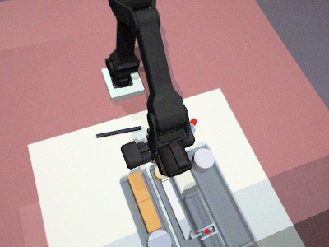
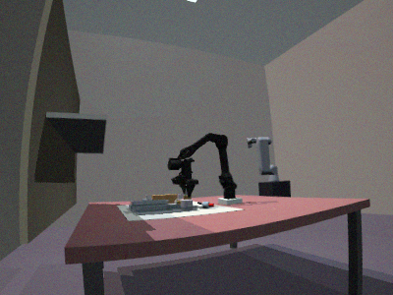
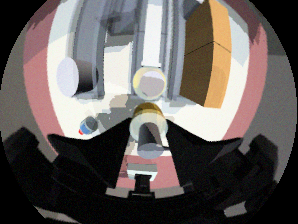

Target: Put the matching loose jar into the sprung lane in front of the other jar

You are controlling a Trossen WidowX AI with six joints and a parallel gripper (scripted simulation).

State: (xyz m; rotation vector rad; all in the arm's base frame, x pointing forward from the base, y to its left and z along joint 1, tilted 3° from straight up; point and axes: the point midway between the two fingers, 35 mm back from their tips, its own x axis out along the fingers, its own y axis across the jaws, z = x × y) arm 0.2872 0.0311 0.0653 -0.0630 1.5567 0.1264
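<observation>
Now: the dark bar 120 mm behind my gripper tip, 80 mm to the right of it and 50 mm below it. The rest, counted from my gripper tip: red mark 230 mm ahead, 70 mm to the left, 10 mm above; grey lane rack 200 mm ahead, 50 mm to the left, 40 mm below.
</observation>
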